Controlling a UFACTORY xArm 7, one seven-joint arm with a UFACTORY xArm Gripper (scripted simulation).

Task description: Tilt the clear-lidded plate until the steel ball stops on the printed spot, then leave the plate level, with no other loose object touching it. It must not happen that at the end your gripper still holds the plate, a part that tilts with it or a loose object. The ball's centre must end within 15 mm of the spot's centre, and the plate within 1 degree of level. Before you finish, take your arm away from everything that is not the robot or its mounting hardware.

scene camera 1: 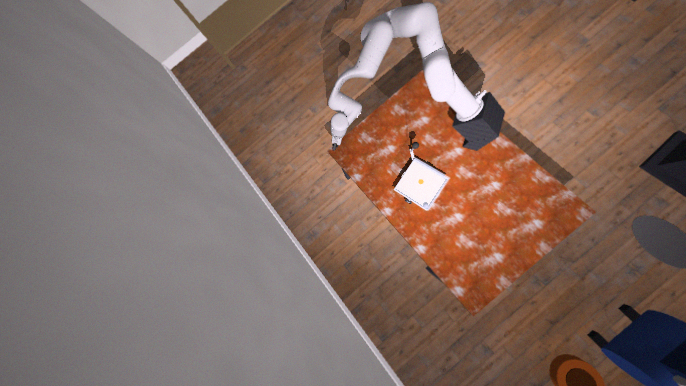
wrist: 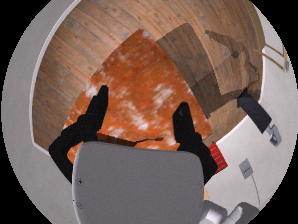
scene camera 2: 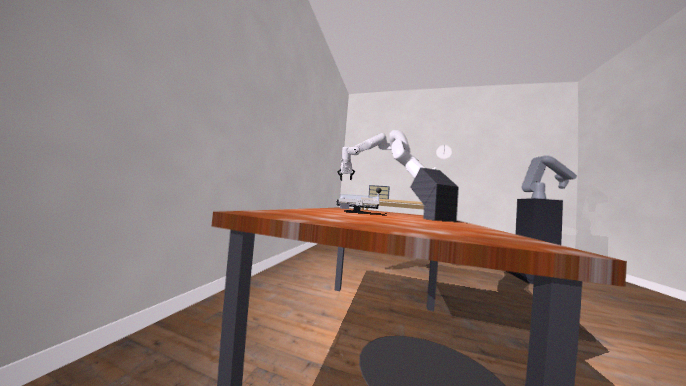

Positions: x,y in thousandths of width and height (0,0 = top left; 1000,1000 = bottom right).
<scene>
A white square plate (scene camera 1: 614,478) is 1.19 m from the lens.
</scene>
